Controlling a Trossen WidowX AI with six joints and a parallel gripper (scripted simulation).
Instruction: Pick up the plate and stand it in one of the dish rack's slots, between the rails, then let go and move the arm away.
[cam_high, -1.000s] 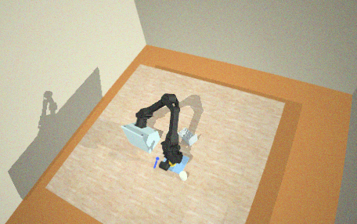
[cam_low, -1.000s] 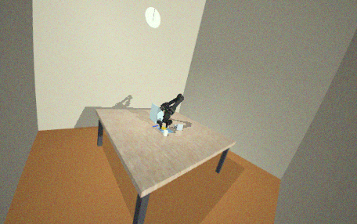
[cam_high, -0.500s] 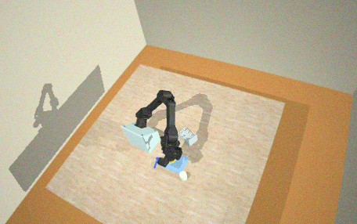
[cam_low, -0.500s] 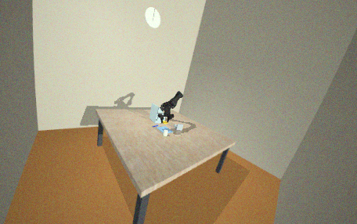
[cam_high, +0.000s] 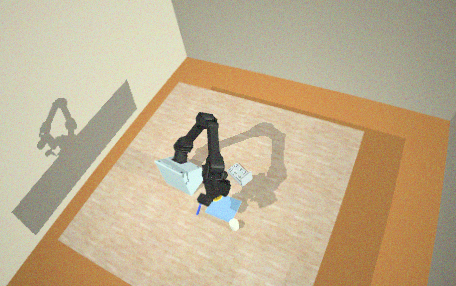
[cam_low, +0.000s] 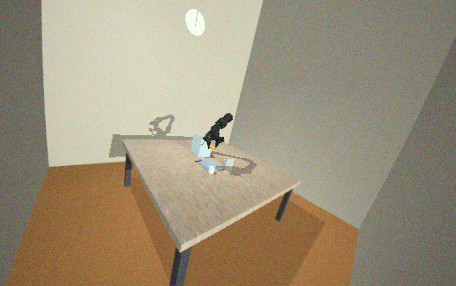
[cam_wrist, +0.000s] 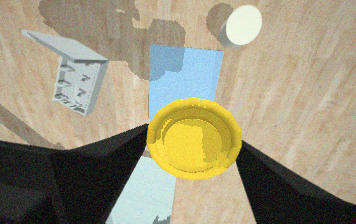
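Right now my gripper tip is 230 mm to the right of the grey dish rack, 140 mm above it and 10 mm past it. Round my gripper tip: yellow plate 10 mm above; white cup 140 mm below, 110 mm ahead, 50 mm to the right; light blue mat 160 mm below, 20 mm to the left.
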